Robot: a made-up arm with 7 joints. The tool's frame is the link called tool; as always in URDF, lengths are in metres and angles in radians. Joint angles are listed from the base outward. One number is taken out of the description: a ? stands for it. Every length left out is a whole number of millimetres.
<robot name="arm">
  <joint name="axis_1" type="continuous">
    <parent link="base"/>
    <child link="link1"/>
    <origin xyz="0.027 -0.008 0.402" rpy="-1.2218 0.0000 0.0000"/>
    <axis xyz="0 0 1"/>
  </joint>
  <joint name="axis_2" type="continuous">
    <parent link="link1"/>
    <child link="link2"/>
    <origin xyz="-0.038 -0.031 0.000" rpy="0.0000 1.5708 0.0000"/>
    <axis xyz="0 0 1"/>
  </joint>
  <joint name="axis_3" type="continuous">
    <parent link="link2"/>
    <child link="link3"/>
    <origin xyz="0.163 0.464 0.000" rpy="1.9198 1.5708 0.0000"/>
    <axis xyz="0 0 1"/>
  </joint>
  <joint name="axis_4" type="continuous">
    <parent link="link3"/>
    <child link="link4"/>
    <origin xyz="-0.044 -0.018 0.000" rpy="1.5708 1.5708 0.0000"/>
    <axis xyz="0 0 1"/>
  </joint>
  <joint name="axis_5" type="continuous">
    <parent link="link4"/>
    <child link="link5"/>
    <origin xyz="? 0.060 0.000" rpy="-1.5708 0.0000 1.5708"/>
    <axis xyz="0 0 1"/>
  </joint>
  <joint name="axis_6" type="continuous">
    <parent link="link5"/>
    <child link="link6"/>
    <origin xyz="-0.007 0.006 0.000" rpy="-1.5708 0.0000 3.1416"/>
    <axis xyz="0 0 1"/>
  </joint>
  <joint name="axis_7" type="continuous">
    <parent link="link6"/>
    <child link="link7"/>
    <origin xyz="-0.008 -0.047 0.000" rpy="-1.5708 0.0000 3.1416"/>
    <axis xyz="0 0 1"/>
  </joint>
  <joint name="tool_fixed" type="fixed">
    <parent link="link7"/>
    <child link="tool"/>
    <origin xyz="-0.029 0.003 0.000" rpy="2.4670 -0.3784 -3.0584"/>
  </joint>
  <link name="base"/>
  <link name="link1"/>
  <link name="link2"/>
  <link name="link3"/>
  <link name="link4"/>
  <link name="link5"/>
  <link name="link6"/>
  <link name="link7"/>
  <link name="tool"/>
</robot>
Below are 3 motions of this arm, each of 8 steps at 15 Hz.
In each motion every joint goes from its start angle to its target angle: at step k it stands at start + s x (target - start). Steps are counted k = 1, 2, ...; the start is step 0. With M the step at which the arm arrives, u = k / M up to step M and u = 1 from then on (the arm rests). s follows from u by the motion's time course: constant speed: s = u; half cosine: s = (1 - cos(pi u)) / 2; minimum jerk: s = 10 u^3 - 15 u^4 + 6 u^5.
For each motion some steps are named. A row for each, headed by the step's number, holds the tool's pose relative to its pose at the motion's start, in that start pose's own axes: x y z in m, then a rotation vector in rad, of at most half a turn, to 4 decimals.
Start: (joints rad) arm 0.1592 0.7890 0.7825 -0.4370 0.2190 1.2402 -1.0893
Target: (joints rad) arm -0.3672 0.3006 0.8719 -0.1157 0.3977 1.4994 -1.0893
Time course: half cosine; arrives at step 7
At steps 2, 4, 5, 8:
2: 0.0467 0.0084 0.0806 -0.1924 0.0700 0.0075
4: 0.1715 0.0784 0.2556 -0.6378 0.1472 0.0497
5: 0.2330 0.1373 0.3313 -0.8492 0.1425 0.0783
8: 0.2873 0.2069 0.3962 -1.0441 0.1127 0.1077

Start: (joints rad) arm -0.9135 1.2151 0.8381 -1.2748 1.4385 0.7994 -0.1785
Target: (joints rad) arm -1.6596 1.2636 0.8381 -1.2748 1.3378 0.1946 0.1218
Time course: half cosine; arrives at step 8
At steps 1, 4, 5, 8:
1: 0.0019 0.0013 0.0052 -0.0083 0.0449 0.0130
4: 0.0327 0.0220 0.0623 -0.1221 0.6093 0.1329
5: 0.0491 0.0330 0.0820 -0.1770 0.8506 0.1640
8: 0.0795 0.0532 0.1082 -0.2756 1.2456 0.1947

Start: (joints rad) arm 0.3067 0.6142 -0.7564 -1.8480 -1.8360 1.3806 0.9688
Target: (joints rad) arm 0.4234 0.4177 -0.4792 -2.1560 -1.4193 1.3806 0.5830
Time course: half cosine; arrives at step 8
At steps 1, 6, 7, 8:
1: 0.0046 -0.0030 0.0027 0.0026 -0.0195 -0.0136
6: 0.0738 -0.0860 0.0437 -0.0017 -0.3707 -0.3181
7: 0.0793 -0.0988 0.0462 -0.0090 -0.4064 -0.3590
8: 0.0810 -0.1034 0.0470 -0.0118 -0.4182 -0.3733

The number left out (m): 0.343
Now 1 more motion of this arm.
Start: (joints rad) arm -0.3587 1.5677 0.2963 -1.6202 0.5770 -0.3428 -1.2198
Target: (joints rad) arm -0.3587 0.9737 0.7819 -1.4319 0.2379 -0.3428 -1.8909
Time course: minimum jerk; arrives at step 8
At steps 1, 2, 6, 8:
1: 0.0007 0.0034 -0.0002 -0.0004 -0.0150 0.0031
2: 0.0049 0.0225 -0.0016 -0.0060 -0.0973 0.0175
6: 0.1043 0.2207 -0.0268 -0.3483 -0.7846 0.0045
8: 0.1281 0.2476 -0.0310 -0.4308 -0.8524 -0.0108

